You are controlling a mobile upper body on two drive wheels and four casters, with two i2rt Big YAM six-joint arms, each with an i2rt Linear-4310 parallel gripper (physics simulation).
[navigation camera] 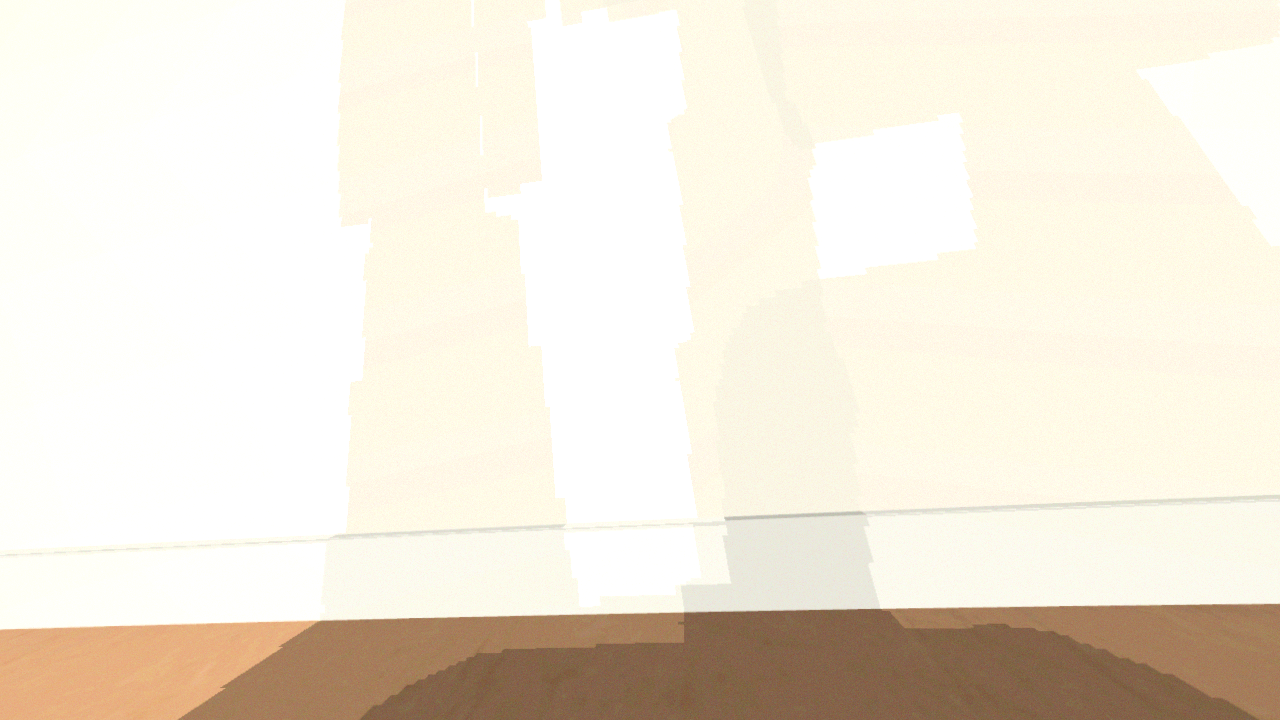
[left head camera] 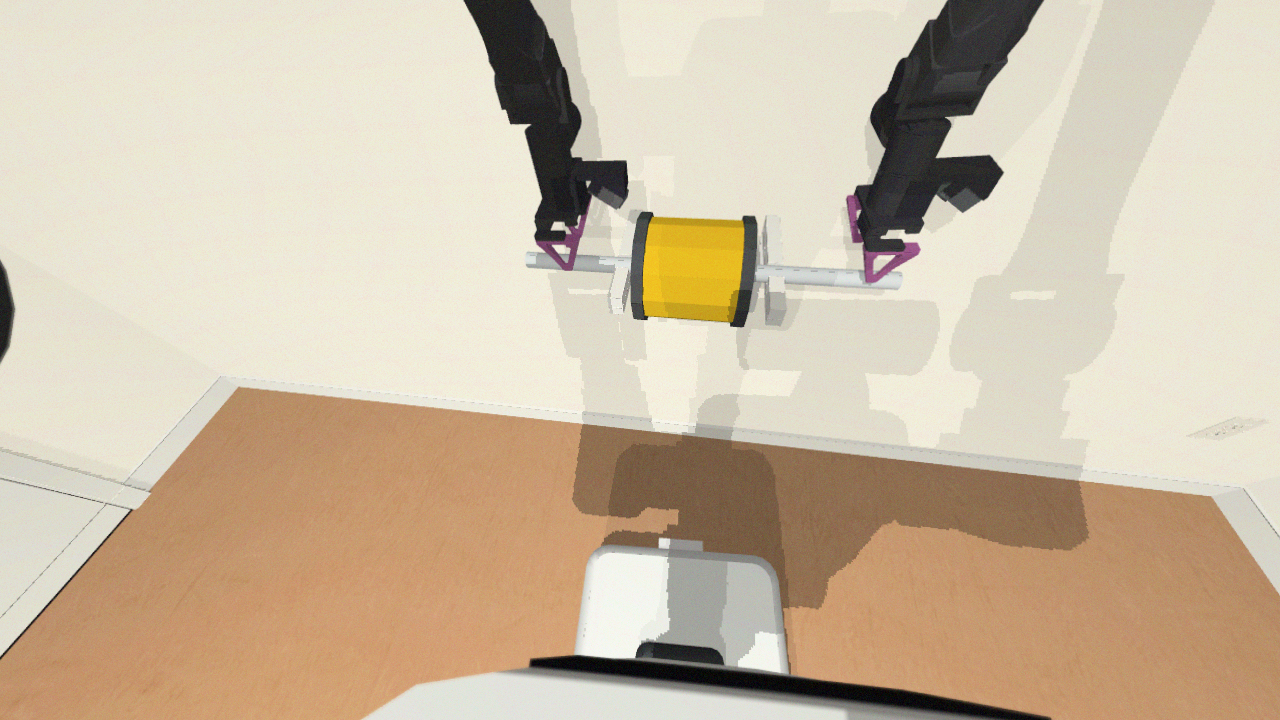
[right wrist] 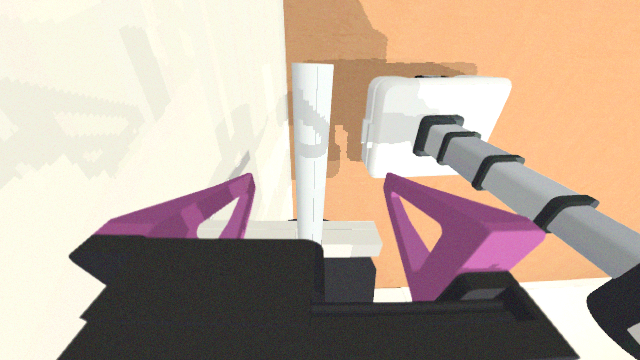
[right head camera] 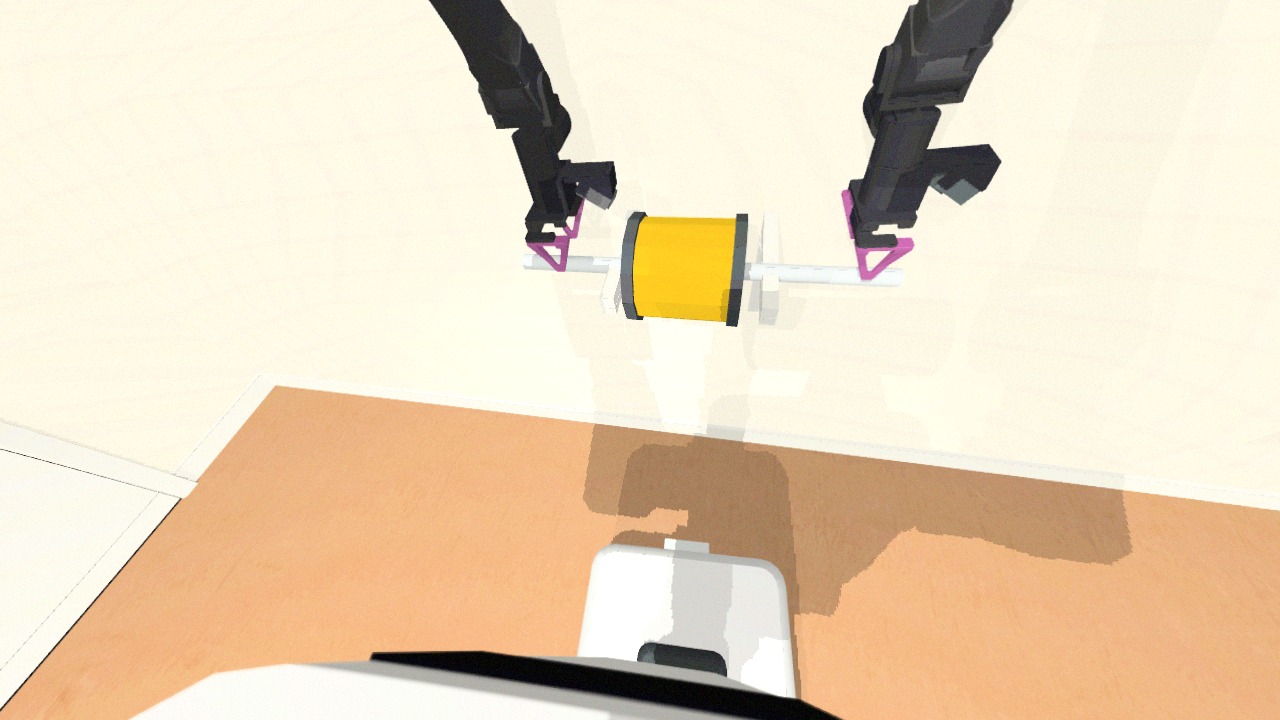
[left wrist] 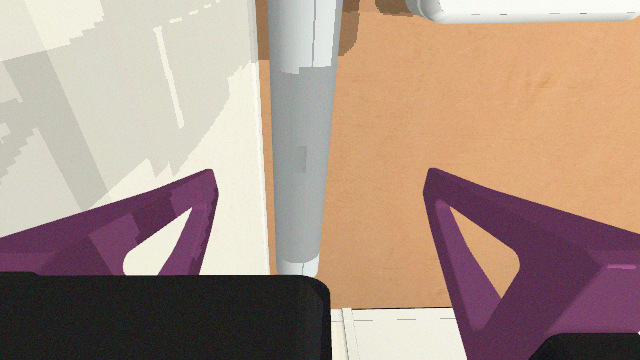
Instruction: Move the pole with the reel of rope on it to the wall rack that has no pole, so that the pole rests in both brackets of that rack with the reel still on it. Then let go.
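Places are measured from the left arm's base along level axes (x ahead, y left, z up), in millimetres.
Pixels of known places: left gripper, between the fingertips: (left head camera: 573, 253) (right head camera: 567, 254) (left wrist: 320, 180); right gripper, between the fingertips: (left head camera: 863, 261) (right wrist: 319, 180) (right head camera: 860, 258).
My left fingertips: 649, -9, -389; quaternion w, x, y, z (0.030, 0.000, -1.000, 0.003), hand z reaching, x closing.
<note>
Behind a point stands the place of what it marks, as x, y, z.
A yellow reel with black flanges (left head camera: 693, 268) {582, -218, -361} (right head camera: 684, 268) {581, -220, -362} sits on the light grey pole (left head camera: 810, 276) {618, -414, -409} (right head camera: 805, 274) {618, -413, -409} (left wrist: 302, 125) {656, -29, -403} (right wrist: 314, 125) {620, -517, -404}. The pole lies across a left bracket (left head camera: 617, 291) {577, -93, -409} (right head camera: 611, 291) {577, -97, -409} and a right bracket (left head camera: 775, 308) {545, -349, -409} (right head camera: 768, 304) {551, -351, -409} (right wrist: 362, 237) {566, -368, -420} on the wall, with the reel between them. My left gripper (left head camera: 572, 250) {649, -9, -389} (right head camera: 565, 253) {649, -9, -389} (left wrist: 320, 180) {649, -9, -389} is open, its fingers on either side of the pole's left end. My right gripper (left head camera: 861, 259) {619, -486, -376} (right head camera: 858, 257) {619, -486, -376} (right wrist: 319, 180) {619, -486, -376} is open, its fingers on either side of the right end. No second rack shows.
My white base (left head camera: 626, 595) {199, -85, -1150} (right head camera: 635, 591) {208, -97, -1150} (right wrist: 400, 125) {200, -285, -1150} stands on the brown floor (left head camera: 358, 537) {333, 905, -1409} (right head camera: 375, 537) {307, 909, -1410} below. A pale wall (left head camera: 268, 179) {859, 694, -378} (navigation camera: 179, 268) {838, 371, -983} is close in front, with a white skirting (navigation camera: 1029, 555) {761, -556, -1364}. A wall socket (left head camera: 1226, 428) {695, -1626, -1001} is low at the right.
</note>
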